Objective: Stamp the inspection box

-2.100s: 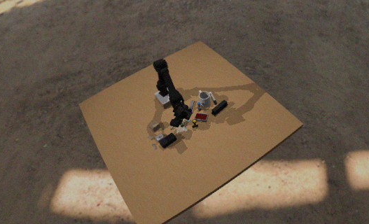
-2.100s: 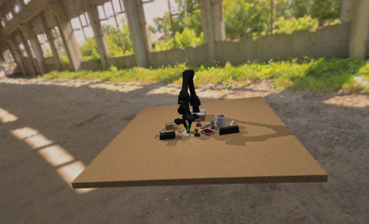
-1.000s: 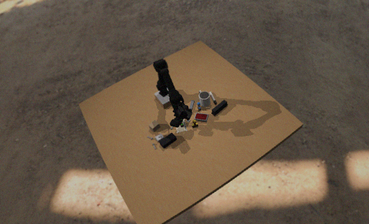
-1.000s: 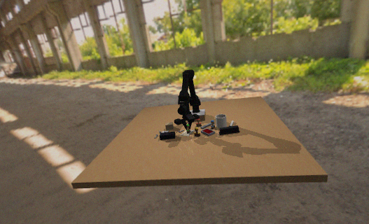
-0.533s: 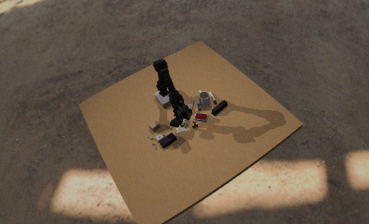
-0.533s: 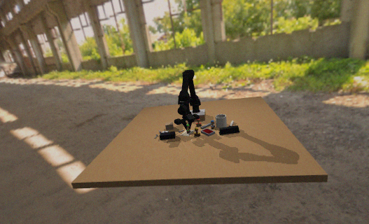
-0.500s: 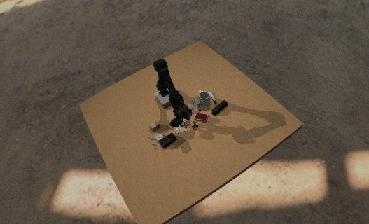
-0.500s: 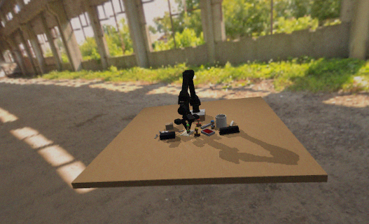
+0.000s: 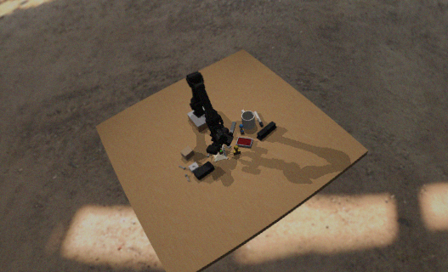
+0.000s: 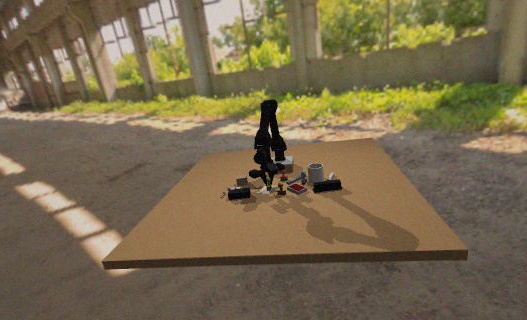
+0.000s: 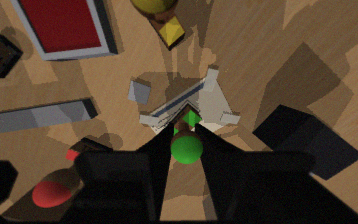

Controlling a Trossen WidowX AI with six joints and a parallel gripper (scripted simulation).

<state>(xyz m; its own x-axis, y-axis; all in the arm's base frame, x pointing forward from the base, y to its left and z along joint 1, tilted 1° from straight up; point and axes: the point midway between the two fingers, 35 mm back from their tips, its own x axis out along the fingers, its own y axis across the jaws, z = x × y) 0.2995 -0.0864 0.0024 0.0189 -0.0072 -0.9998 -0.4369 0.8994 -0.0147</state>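
Right now the green-knobbed stamp is right at my gripper tip. From my gripper tip the other things lie so: red-knobbed stamp (100 mm behind, 90 mm to the left); then yellow-knobbed stamp (80 mm ahead, 60 mm to the left); then white card (30 mm below, 10 mm to the right).
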